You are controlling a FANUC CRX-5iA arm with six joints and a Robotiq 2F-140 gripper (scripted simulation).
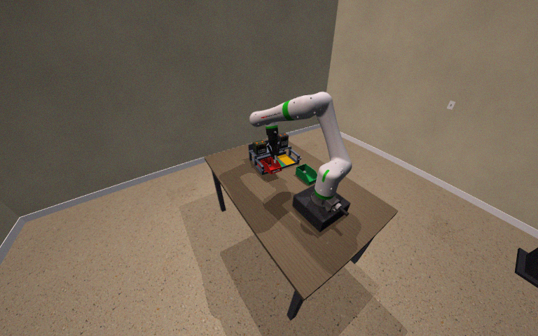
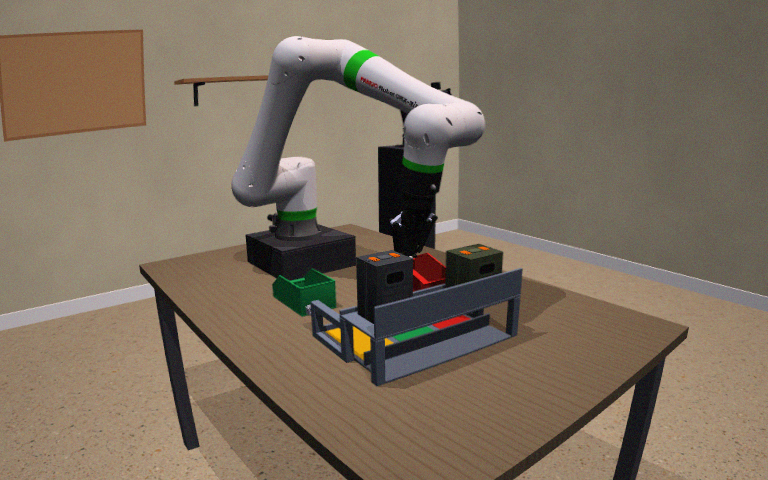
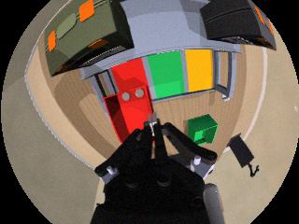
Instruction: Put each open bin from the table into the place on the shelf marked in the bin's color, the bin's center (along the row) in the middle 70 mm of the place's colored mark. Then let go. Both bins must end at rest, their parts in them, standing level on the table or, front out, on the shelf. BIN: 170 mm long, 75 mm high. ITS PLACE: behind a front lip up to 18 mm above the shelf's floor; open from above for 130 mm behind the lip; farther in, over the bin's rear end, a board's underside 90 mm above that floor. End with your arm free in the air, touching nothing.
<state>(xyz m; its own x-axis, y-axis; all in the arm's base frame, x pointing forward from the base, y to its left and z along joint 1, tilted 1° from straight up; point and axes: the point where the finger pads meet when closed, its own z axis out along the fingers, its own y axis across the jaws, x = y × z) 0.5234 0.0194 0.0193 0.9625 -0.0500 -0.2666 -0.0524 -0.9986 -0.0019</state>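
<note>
Right now my hand is 5 cm to the right of the red bin, 4 cm above it and 1 cm past it. Round my hand: green bin (21 cm behind, 17 cm to the right, 8 cm below); then olive box (19 cm ahead, 4 cm to the left, 3 cm above); then black box (19 cm to the right, 18 cm ahead, 4 cm above).
</note>
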